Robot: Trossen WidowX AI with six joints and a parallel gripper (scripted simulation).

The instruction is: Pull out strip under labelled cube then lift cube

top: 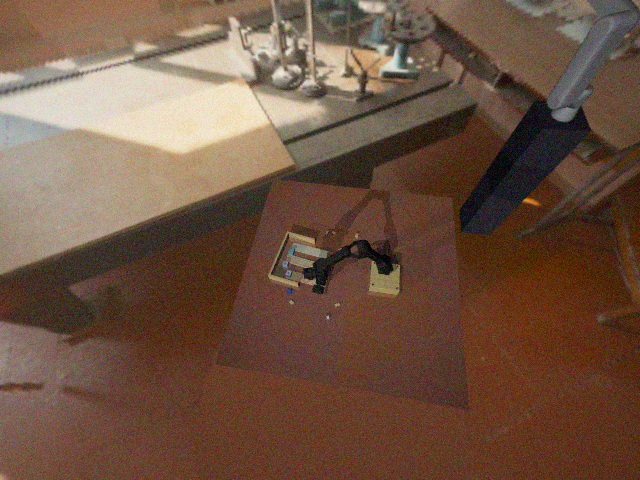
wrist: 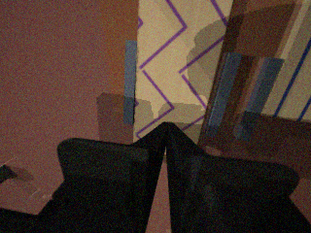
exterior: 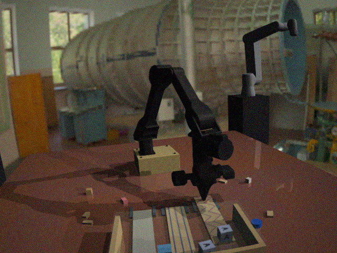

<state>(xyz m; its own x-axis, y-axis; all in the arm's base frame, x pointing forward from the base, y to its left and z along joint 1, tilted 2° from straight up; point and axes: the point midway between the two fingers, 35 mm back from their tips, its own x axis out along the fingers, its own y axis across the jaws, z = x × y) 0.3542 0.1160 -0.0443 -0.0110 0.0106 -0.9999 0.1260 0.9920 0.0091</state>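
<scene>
Right now my gripper tip is 10 cm short of the zigzag strip and 1 cm to the left of it. Also, from my gripper tip: blue disc: 18 cm ahead, 8 cm to the left.
</scene>
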